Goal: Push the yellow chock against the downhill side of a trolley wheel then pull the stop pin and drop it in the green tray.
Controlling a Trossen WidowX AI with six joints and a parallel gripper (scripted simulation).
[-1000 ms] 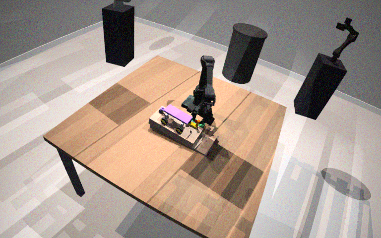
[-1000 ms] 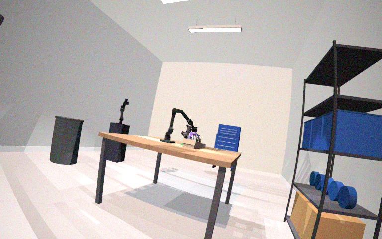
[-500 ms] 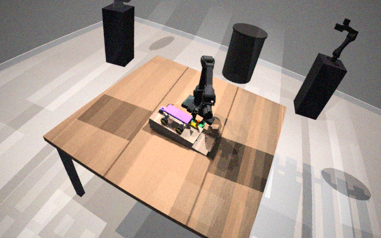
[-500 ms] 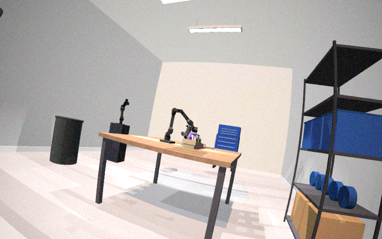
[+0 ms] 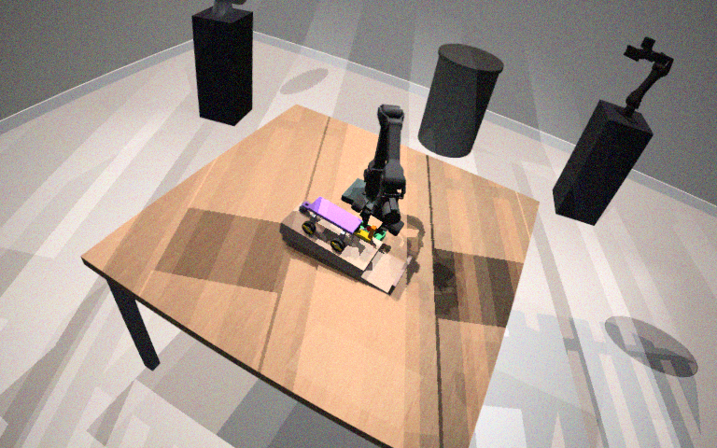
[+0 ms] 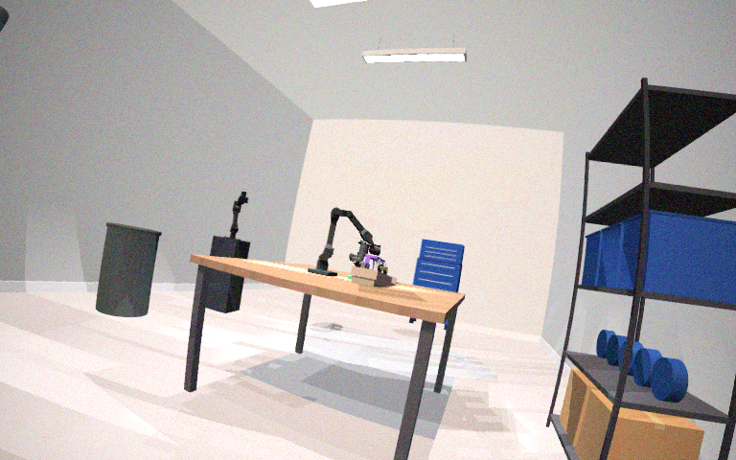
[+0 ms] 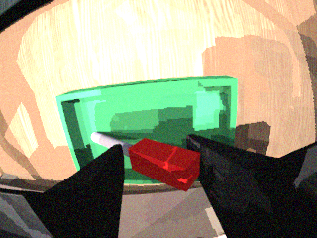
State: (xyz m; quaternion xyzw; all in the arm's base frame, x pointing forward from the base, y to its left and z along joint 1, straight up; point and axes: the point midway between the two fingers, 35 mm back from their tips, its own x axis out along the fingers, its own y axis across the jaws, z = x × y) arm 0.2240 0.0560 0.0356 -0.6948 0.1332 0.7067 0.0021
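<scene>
The red-headed stop pin lies 1 cm to the right of my gripper tip. The rest, counted from my gripper tip: flat ramp foot (15 cm ahead, 9 cm to the left, 3 cm below); then green tray (1 cm to the right, 4 cm below); then yellow chock (8 cm ahead, 1 cm to the right, 6 cm above).
</scene>
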